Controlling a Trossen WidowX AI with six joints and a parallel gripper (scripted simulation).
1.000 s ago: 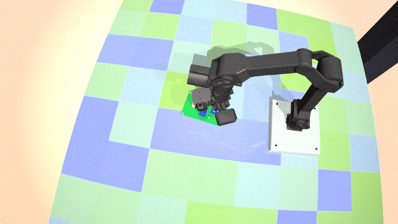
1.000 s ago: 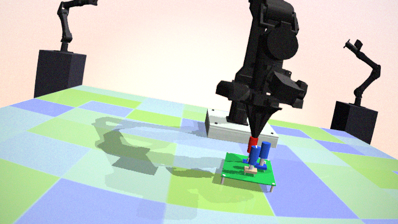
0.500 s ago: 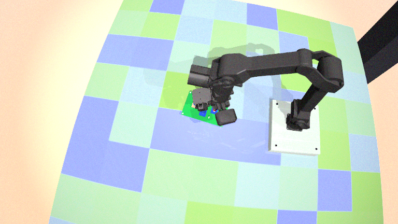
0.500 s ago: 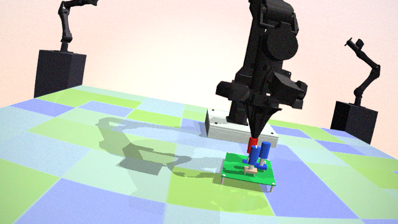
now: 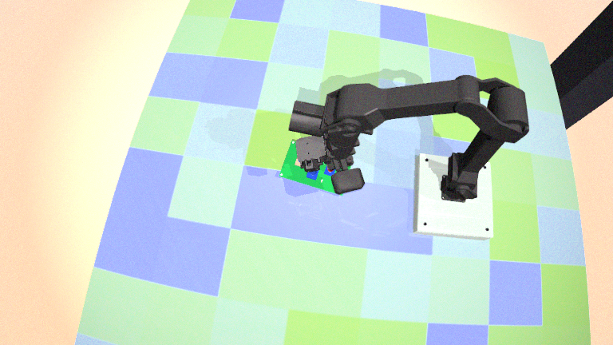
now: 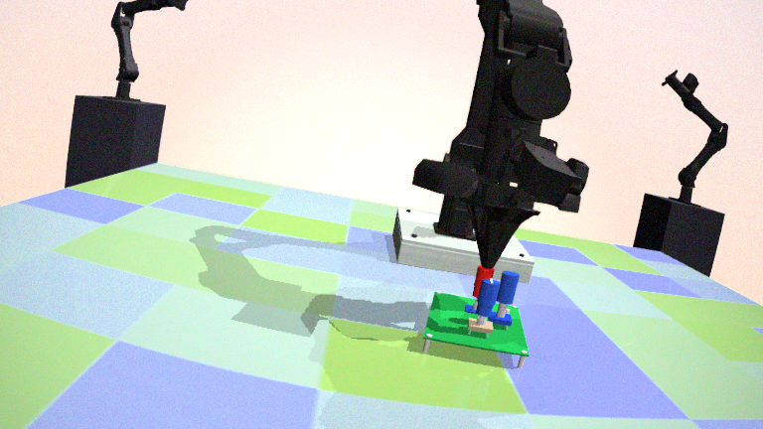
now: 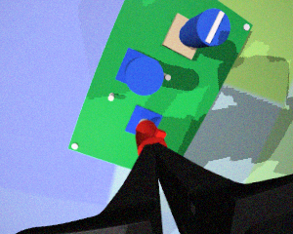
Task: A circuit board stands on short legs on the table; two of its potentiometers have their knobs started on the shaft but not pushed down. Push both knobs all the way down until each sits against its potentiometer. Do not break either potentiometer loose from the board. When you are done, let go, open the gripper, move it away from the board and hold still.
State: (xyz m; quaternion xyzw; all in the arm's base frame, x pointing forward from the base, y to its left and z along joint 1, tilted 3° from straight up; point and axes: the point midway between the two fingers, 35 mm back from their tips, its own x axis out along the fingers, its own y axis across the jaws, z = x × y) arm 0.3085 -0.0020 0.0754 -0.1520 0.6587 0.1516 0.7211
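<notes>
My gripper tip is 10 mm above the red knob.
</notes>
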